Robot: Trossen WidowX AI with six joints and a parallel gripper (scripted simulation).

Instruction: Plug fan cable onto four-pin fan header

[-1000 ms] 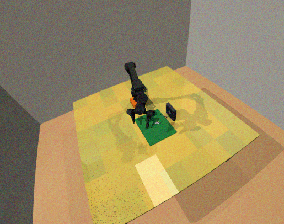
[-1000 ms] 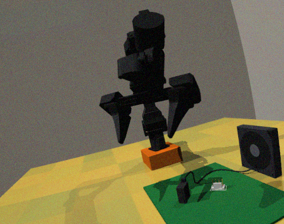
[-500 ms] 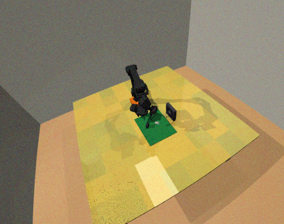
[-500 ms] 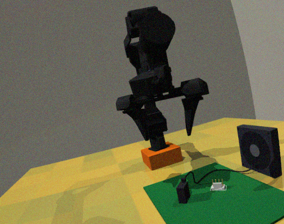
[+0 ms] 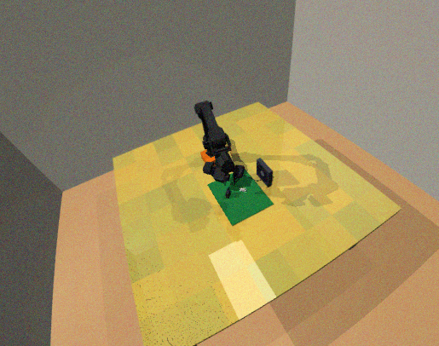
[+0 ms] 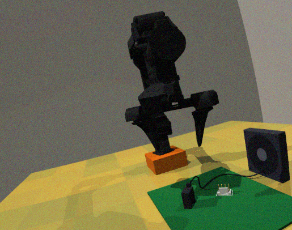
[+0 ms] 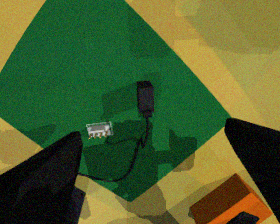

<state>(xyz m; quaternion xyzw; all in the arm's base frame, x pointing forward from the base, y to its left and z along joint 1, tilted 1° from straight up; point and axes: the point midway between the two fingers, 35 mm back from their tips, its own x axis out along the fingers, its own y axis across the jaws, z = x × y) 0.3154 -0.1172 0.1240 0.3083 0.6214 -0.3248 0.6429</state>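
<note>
Right now my gripper tip is 12 cm above the black plug, 1 cm to the right of it and 1 cm past it. From my gripper tip the other things lie so: green board 16 cm below, 6 cm to the left, 1 cm ahead; then pale header 14 cm below, 9 cm to the left, 1 cm ahead; then black fan 23 cm to the left, 8 cm below, 3 cm ahead.
</note>
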